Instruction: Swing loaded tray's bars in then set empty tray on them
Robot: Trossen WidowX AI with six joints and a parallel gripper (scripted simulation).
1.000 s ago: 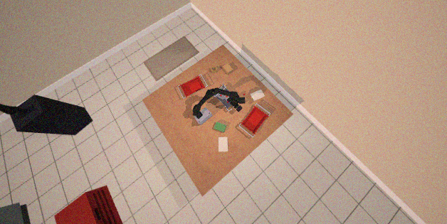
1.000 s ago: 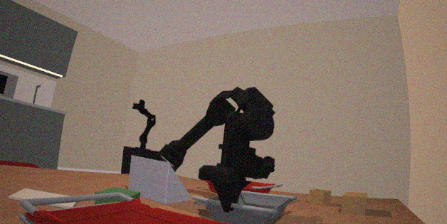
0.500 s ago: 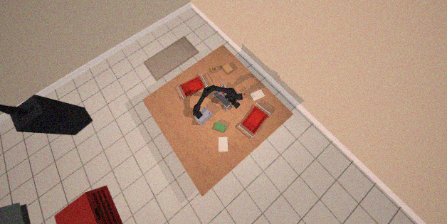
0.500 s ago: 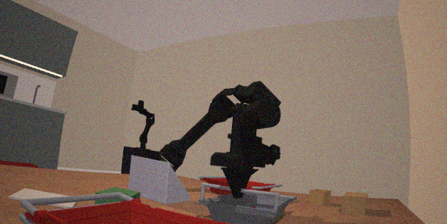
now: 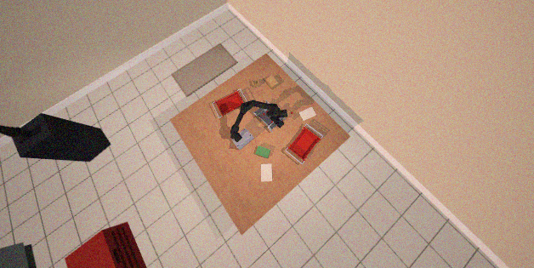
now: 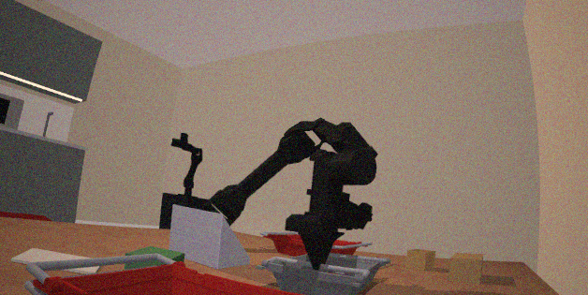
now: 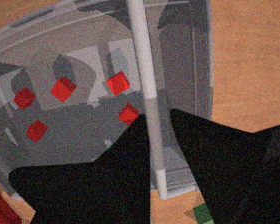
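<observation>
Right now the red tray is 47 cm to the left of my gripper tip, 17 cm behind it and 1 cm below it. The rest, counted from my gripper tip: green block 29 cm behind, 12 cm to the right, 4 cm below.
</observation>
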